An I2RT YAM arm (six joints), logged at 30 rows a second.
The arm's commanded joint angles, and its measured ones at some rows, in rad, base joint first. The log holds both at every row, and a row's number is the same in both.
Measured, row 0:
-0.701 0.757 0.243 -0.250 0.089 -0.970
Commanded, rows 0 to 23:
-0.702 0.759 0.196 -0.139 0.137 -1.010
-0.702 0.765 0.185 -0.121 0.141 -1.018
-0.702 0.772 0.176 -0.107 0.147 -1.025
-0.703 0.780 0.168 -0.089 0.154 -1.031
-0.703 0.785 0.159 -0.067 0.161 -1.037
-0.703 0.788 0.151 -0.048 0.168 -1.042
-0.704 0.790 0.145 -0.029 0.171 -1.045
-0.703 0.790 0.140 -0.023 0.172 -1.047
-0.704 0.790 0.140 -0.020 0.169 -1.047
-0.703 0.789 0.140 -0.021 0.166 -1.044
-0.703 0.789 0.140 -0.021 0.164 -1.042
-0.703 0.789 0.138 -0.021 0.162 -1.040
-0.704 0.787 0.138 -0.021 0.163 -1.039
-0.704 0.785 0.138 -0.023 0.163 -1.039
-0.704 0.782 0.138 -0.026 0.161 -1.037
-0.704 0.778 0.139 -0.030 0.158 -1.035
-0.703 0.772 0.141 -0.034 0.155 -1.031
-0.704 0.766 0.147 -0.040 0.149 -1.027
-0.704 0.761 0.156 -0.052 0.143 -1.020
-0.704 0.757 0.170 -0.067 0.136 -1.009
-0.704 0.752 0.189 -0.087 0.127 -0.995
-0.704 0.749 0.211 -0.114 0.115 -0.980
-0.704 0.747 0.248 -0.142 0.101 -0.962
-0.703 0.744 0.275 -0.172 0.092 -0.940
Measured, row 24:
-0.702 0.762 0.162 -0.121 0.127 -1.005
